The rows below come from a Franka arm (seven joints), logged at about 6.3 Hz.
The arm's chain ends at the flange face. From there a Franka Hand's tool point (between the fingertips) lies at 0.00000 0.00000 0.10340 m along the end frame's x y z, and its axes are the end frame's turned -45 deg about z.
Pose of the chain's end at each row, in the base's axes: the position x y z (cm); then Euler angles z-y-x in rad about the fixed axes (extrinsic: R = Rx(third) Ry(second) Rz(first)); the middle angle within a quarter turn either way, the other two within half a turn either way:
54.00, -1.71, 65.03, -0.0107, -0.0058, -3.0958
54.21, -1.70, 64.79, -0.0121, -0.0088, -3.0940
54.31, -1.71, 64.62, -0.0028, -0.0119, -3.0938
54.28, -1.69, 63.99, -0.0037, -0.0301, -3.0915
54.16, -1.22, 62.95, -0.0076, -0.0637, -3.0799
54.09, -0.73, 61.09, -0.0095, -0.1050, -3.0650
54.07, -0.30, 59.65, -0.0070, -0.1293, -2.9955
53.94, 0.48, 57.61, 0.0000, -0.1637, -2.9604
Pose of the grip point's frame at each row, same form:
53.94, -1.24, 54.70, -0.7961, -0.0058, -3.0958
54.12, -1.21, 54.46, -0.7975, -0.0088, -3.0940
54.19, -1.22, 54.29, -0.7882, -0.0119, -3.0938
53.97, -1.17, 53.67, -0.7891, -0.0301, -3.0915
53.50, -0.58, 52.65, -0.7930, -0.0637, -3.0799
53.01, 0.06, 50.84, -0.7949, -0.1050, -3.0650
52.74, 1.19, 49.51, -0.7924, -0.1293, -2.9955
52.25, 2.32, 47.58, -0.7854, -0.1637, -2.9604

